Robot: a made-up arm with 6 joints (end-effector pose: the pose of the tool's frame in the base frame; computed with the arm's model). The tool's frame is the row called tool.
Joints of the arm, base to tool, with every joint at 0 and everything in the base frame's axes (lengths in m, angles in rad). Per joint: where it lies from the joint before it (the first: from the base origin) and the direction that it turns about. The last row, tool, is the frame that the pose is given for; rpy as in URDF.
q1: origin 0.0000 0.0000 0.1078 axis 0 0 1
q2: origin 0.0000 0.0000 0.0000 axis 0.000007 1 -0.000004
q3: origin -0.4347 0.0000 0.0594 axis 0.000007 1 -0.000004
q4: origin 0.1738 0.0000 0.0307 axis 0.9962 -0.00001 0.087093
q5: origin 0.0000 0.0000 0.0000 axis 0.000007 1 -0.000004
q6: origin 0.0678 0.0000 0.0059 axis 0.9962 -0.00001 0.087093
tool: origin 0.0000 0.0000 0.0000 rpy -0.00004 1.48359 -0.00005
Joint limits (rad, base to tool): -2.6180..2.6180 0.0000..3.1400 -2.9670..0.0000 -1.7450..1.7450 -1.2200..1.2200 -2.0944..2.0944
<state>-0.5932 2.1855 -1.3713 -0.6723 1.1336 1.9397</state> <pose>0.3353 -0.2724 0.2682 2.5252 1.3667 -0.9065</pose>
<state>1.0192 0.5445 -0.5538 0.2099 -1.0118 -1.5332</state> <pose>-0.0616 -0.1230 0.4757 -0.3857 0.3282 -0.4349</pose>
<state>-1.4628 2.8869 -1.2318 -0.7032 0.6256 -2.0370</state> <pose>0.0198 -0.4217 -0.0712 1.7236 -2.3228 -0.9176</pose>
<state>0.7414 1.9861 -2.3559 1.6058 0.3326 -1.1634</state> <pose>0.3081 0.3122 0.6021 -0.4905 1.1131 1.2306</pose>
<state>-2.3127 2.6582 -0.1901 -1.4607 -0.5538 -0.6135</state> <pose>-0.1472 -0.2132 0.0821 0.5366 2.2101 0.3525</pose>
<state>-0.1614 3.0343 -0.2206 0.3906 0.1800 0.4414</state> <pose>0.2160 -0.0305 -0.0064 -0.9137 -1.5944 0.4072</pose>
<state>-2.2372 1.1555 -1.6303 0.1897 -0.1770 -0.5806</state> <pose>-0.0450 -0.0536 0.6819 0.9164 0.6428 -2.4451</pose>
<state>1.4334 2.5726 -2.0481 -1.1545 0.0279 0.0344</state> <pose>0.0874 0.6192 0.2020 -1.9318 0.6021 0.1730</pose>
